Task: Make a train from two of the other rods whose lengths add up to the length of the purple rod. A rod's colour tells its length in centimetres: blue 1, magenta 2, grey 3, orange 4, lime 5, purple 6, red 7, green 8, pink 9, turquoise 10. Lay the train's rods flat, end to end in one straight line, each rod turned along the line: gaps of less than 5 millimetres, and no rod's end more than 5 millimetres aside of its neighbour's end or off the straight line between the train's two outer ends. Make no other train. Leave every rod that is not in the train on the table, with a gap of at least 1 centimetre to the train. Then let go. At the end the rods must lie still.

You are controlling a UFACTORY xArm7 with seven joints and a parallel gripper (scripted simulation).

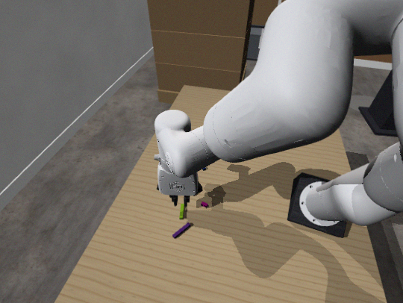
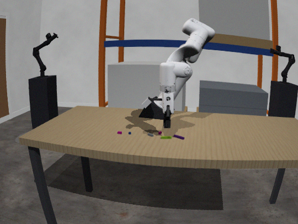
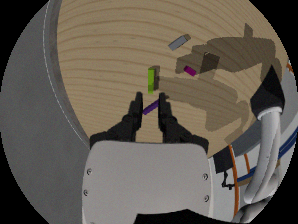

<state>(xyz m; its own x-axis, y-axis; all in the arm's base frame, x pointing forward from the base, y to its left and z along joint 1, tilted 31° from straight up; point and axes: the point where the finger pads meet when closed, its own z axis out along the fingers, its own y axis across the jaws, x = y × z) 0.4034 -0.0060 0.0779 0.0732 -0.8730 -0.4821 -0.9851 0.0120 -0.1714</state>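
The lime rod lies 70 mm below my hand. Also, from my hand: grey rod (80 mm to the right, 70 mm below, 30 mm behind); then blue rod (190 mm to the right, 70 mm below, 50 mm behind); then purple rod (70 mm below, 60 mm to the left, 10 mm behind).
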